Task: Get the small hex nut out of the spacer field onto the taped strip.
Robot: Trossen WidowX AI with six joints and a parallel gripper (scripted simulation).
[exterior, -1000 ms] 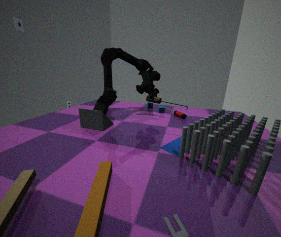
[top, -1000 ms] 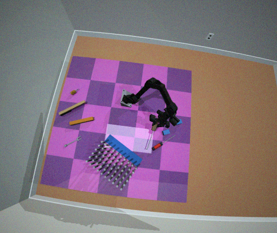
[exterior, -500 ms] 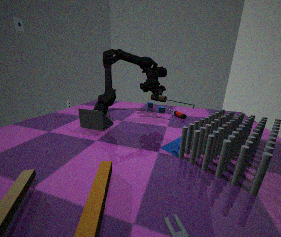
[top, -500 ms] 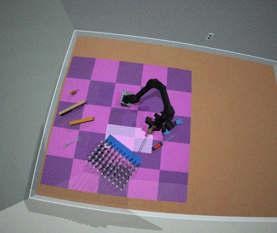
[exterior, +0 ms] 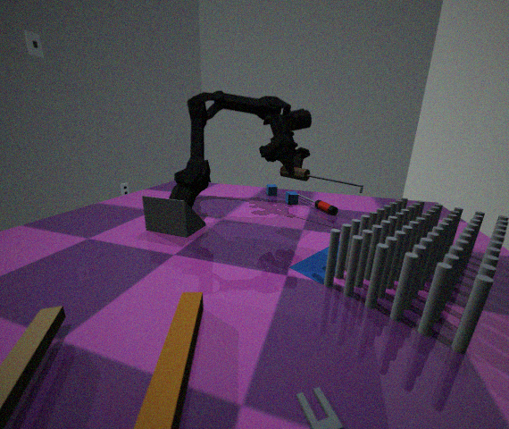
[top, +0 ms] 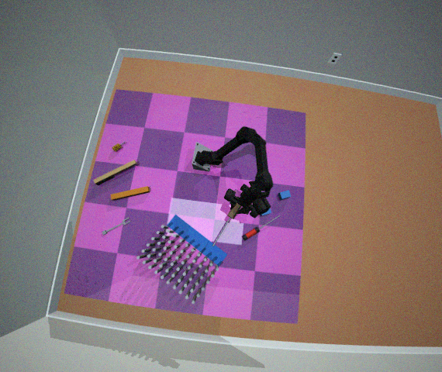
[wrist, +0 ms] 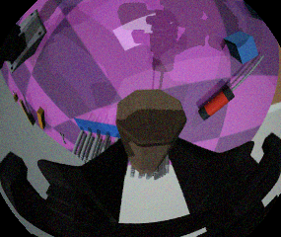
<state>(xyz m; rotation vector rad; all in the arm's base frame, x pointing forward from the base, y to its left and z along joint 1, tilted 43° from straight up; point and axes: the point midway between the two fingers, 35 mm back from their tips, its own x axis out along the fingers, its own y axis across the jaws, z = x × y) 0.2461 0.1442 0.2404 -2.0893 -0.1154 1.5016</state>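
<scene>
My gripper tip is now 20 cm short of the blue taped strip, 15 cm to the left of it and 14 cm above it. The rest, counted from my gripper tip: hook tool: 10 cm ahead, 3 cm to the right; then small wrench: 62 cm to the right, 25 cm ahead, 14 cm below; then orange bar: 60 cm to the right, 12 cm below, 5 cm ahead.
</scene>
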